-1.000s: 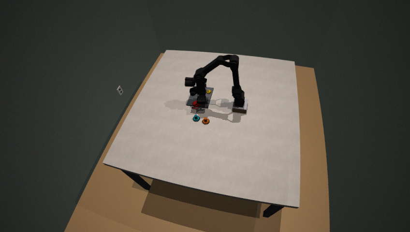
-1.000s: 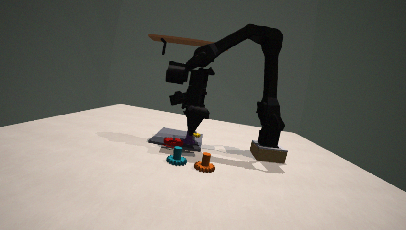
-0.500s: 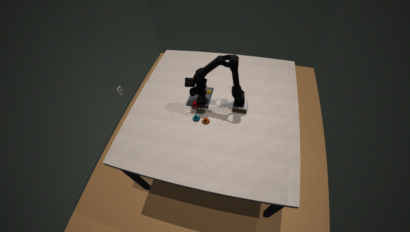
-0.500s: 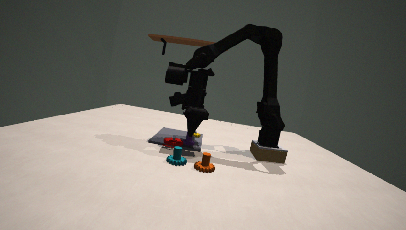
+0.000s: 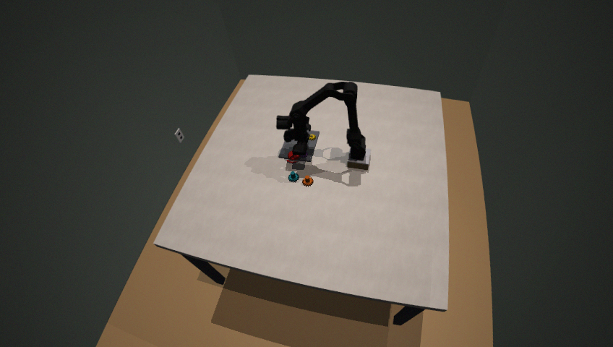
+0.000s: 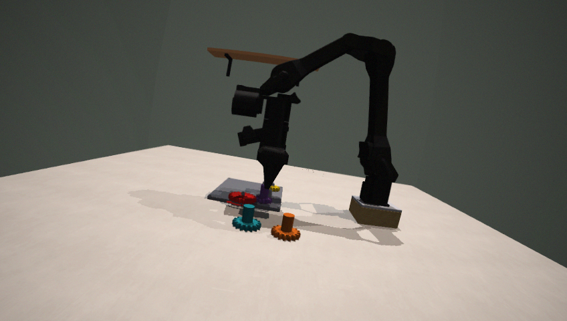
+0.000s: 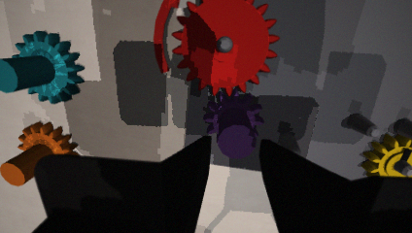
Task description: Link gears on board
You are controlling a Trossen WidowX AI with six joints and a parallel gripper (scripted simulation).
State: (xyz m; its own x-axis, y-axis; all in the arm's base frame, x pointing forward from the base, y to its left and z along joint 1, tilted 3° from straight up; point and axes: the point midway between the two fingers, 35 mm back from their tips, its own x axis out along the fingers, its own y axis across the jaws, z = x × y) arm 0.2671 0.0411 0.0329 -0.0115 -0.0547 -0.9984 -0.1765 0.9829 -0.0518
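My gripper tip is now 20 mm above the purple gear. The rest, counted from my gripper tip: red gear (50 mm ahead, 20 mm to the left, 30 mm below); then red arrow (50 mm ahead, 60 mm to the left, 40 mm below); then teal gear (10 mm ahead, 140 mm to the left, 30 mm below).
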